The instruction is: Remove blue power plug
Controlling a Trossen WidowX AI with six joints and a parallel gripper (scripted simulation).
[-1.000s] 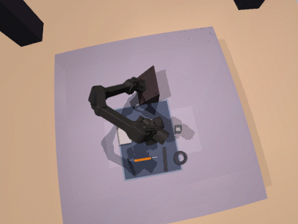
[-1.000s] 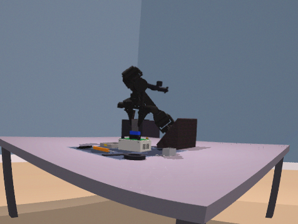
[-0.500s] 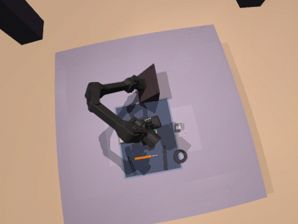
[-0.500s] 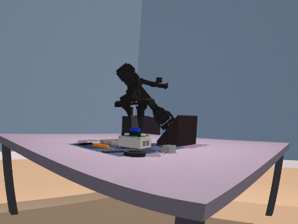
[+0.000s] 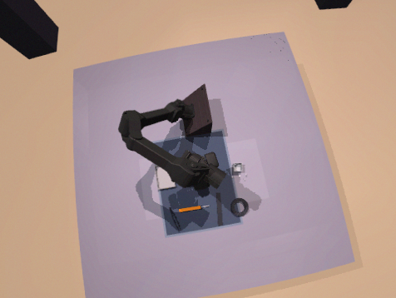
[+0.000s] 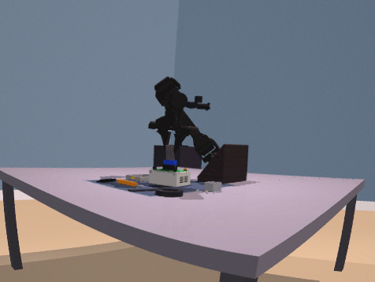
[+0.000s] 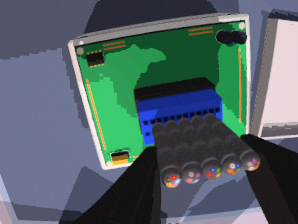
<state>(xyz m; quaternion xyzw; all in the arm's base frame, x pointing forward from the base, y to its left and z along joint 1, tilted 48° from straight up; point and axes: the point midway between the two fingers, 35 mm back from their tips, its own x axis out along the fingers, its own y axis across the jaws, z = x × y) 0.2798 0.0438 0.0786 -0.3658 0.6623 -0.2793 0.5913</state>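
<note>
Now: gripper tip 3 cm above the blue power plug. The rest, counted from my gripper tip: black bar (20 cm ahead, 9 cm to the left, 12 cm below); then grey tray (14 cm to the right, 12 cm below); then dark blue mat (5 cm ahead, 12 cm below).
</note>
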